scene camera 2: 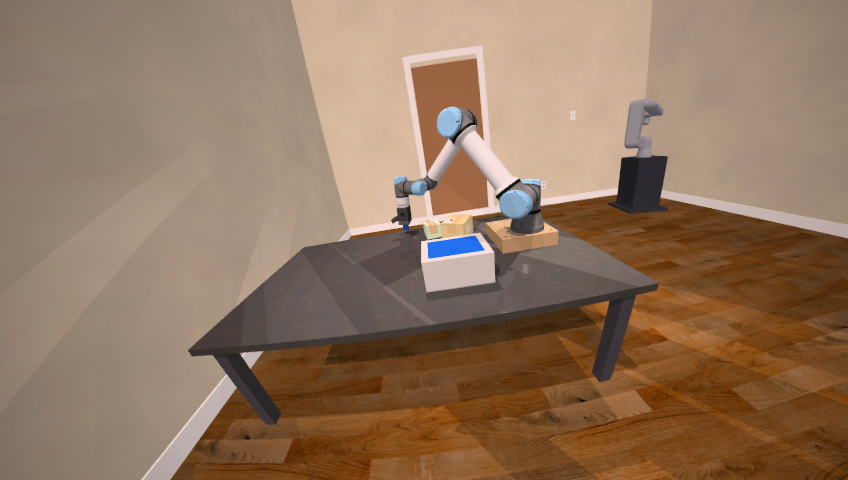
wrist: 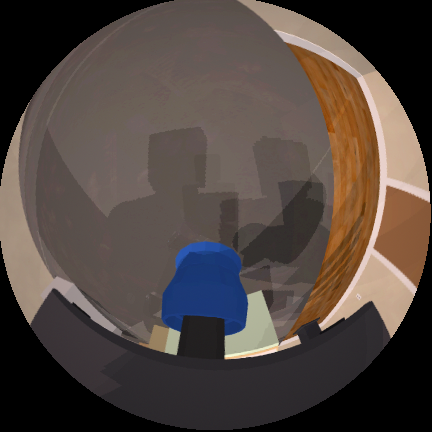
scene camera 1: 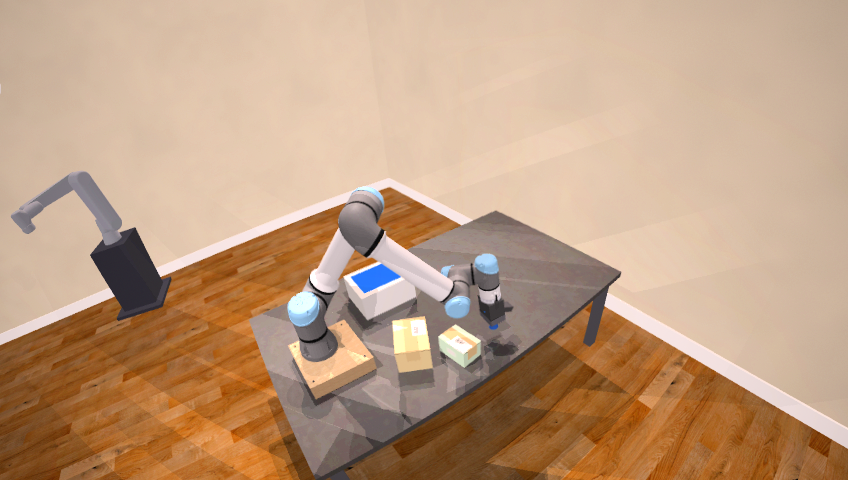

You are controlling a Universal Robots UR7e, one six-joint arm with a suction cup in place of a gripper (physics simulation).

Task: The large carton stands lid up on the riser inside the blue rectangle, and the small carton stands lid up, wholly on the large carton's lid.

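Observation:
The large tan carton point(scene camera 1: 410, 342) point(scene camera 2: 461, 224) stands lid up on the table, its label on top. The small pale green carton point(scene camera 1: 459, 346) point(scene camera 2: 432, 229) point(wrist: 257, 320) stands lid up beside it, with tape and a label on its lid. The white riser point(scene camera 1: 383, 303) point(scene camera 2: 458, 273) point(wrist: 70, 290) bears the blue rectangle point(scene camera 1: 376, 277) point(scene camera 2: 455, 246) on its top, and no carton stands there. My blue suction cup point(scene camera 1: 493, 327) point(scene camera 2: 405, 228) point(wrist: 208, 252) points down, bare, low above the table beside the small carton, on the side away from the large carton. In the wrist view the cup and its mount partly hide the cartons.
The grey table point(scene camera 1: 535, 255) point(scene camera 2: 333, 285) carries everything. My arm stands on a wooden base point(scene camera 1: 354, 362) point(scene camera 2: 526, 239) next to the large carton and the riser. The long table edge runs close to the small carton. A second arm stands on a black pedestal point(scene camera 1: 127, 273) point(scene camera 2: 641, 184) away from the table.

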